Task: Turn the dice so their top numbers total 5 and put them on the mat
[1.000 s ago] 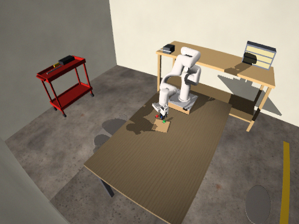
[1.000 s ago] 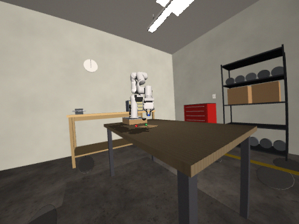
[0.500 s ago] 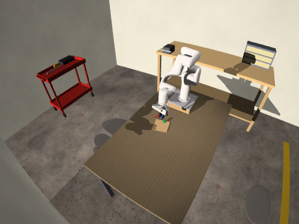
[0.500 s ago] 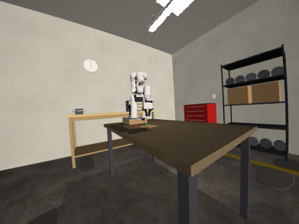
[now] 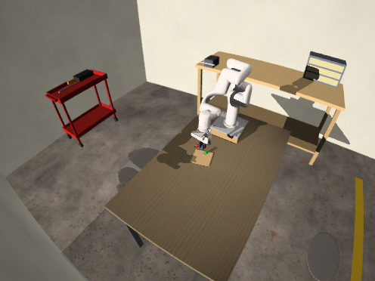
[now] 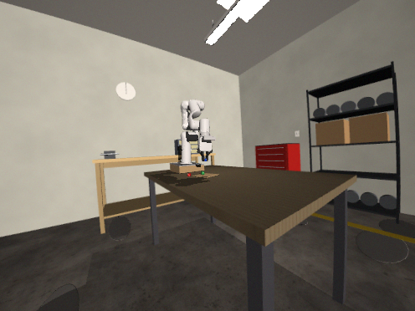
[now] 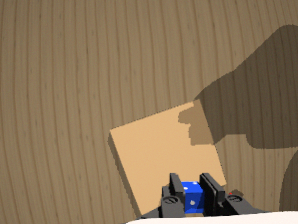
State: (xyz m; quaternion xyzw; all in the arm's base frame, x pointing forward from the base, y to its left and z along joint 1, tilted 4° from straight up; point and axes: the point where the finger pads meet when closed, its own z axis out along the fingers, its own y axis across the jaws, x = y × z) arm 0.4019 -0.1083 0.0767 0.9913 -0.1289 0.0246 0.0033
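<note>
My gripper is now 120 mm above the tan mat. The rest, counted from my hand: blue die: 10 mm below; then red die: 120 mm below, 100 mm behind, 80 mm to the right; then green die: 110 mm below, 50 mm behind, 10 mm to the left.
</note>
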